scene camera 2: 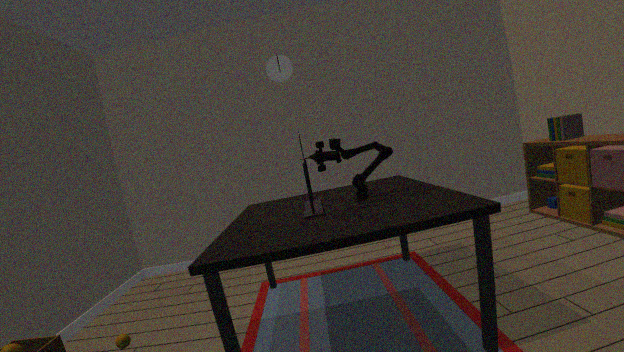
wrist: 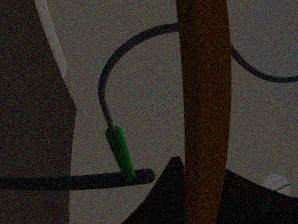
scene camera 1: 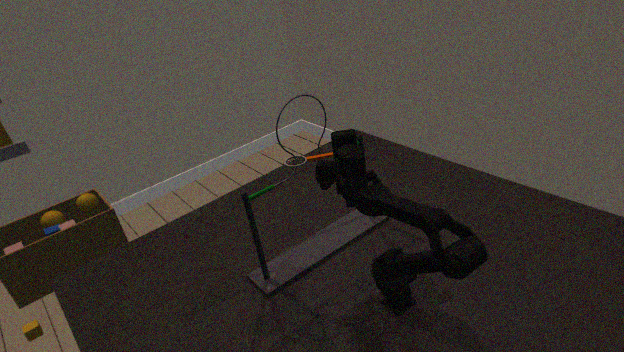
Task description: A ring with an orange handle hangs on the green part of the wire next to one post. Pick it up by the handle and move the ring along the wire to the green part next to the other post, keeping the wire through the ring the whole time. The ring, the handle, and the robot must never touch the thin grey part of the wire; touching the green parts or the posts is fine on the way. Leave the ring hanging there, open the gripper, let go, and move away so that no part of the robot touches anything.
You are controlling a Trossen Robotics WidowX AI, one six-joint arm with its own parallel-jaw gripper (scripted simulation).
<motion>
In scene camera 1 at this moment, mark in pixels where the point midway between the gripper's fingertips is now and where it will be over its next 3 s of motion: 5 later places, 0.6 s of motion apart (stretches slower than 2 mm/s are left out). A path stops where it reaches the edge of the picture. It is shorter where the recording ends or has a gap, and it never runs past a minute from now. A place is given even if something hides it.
The gripper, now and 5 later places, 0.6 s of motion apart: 341, 146; 340, 172; 330, 194; 314, 215; 301, 225; 294, 228
</motion>
